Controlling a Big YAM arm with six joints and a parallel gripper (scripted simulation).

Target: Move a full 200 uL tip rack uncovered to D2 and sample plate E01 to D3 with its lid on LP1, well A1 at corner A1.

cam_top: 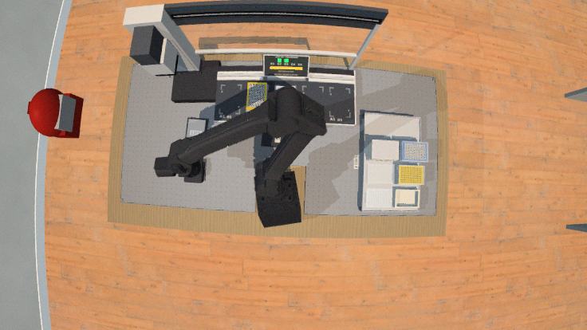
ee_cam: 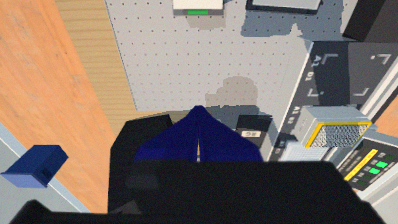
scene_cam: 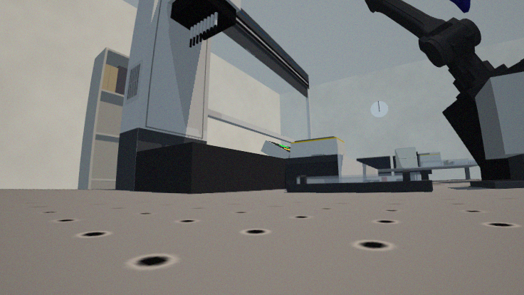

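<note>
The ready key lies 60 mm to the left of my hand and 190 mm below it. Also, from my hand: clear plate lid: 180 mm ahead, 100 mm to the left, 260 mm below; then lid park LP1: 180 mm ahead, 100 mm to the left, 270 mm below; then yellow tip rack: 310 mm ahead, 200 mm to the right, 170 mm below.
</note>
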